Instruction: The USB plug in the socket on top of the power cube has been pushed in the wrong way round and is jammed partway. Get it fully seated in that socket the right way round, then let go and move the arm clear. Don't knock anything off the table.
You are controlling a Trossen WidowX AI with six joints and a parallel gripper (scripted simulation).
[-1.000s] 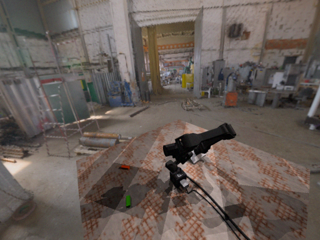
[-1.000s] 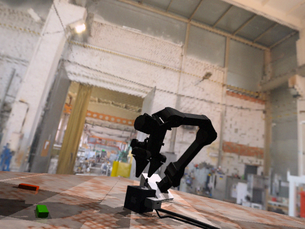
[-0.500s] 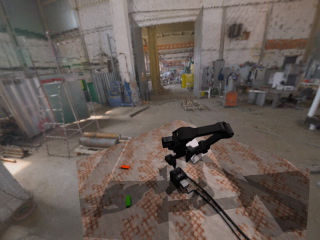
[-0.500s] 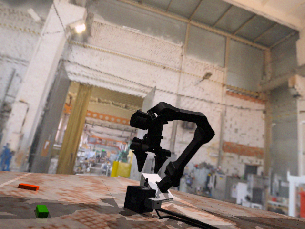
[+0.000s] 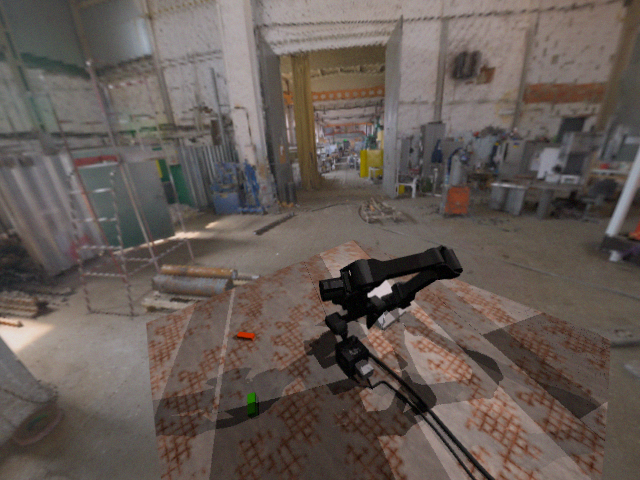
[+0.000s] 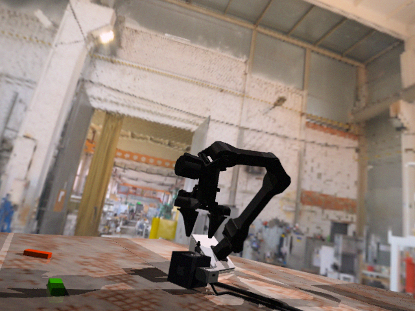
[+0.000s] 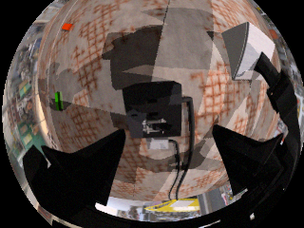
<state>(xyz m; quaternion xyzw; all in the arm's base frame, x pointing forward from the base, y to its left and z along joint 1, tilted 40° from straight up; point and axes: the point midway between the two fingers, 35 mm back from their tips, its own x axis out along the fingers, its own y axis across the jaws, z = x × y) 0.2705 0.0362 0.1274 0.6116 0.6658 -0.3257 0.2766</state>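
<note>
Right now my gripper tip is 30 mm above the usb plug, 10 mm to the right of it and 10 mm short of it. Round my gripper tip: green block: 340 mm ahead, 110 mm below, 40 mm to the right; usb socket: 50 mm below, 20 mm to the left, 20 mm ahead; orange block: 310 mm to the right, 290 mm ahead, 110 mm below.
</note>
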